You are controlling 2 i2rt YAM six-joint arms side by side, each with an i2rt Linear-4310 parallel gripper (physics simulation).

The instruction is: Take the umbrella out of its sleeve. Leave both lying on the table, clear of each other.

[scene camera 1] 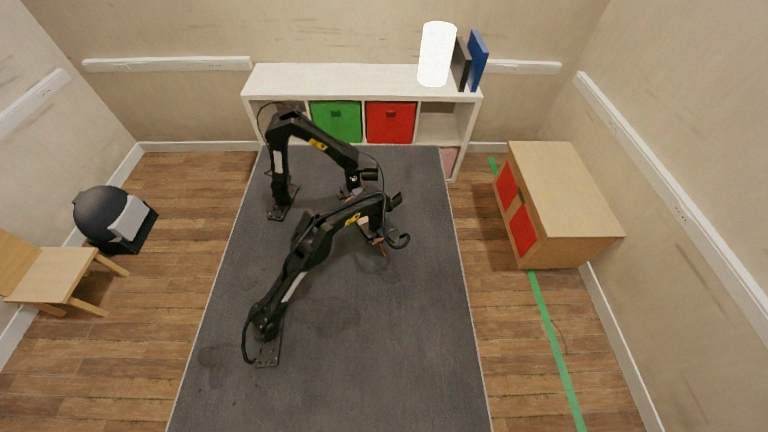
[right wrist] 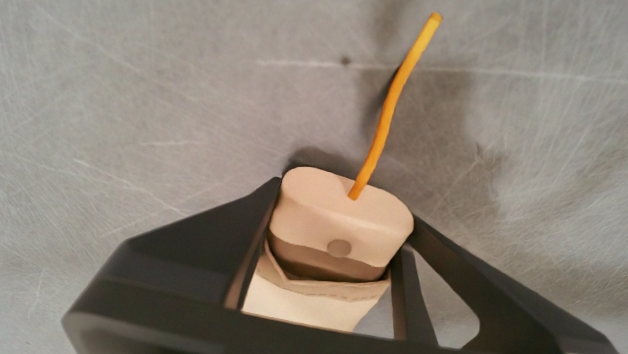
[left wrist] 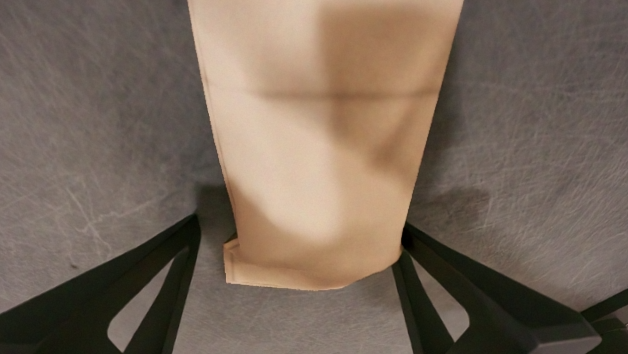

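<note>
The umbrella's beige handle end (right wrist: 325, 212), with a round button and an orange cord (right wrist: 387, 120) (scene camera 1: 382, 249), sticks out of the sleeve's open mouth in the right wrist view. The rest of the umbrella is hidden in the pale tan sleeve (left wrist: 310, 150) (right wrist: 310, 305), which lies on the table. My right gripper (right wrist: 338, 205) (scene camera 1: 378, 238) is partly closed, its fingers against both sides of the handle. My left gripper (left wrist: 295, 224) (scene camera 1: 351, 195) is open around the sleeve's far, folded end; its right-hand finger in the picture is at the sleeve's edge.
The dark grey table (scene camera 1: 397, 349) carries both arms, which reach close to each other over the sleeve. A white shelf unit (scene camera 1: 332, 79) with green and red bins stands behind the table. A wooden cabinet (scene camera 1: 569, 188) stands at the right, a chair (scene camera 1: 51, 274) at the left.
</note>
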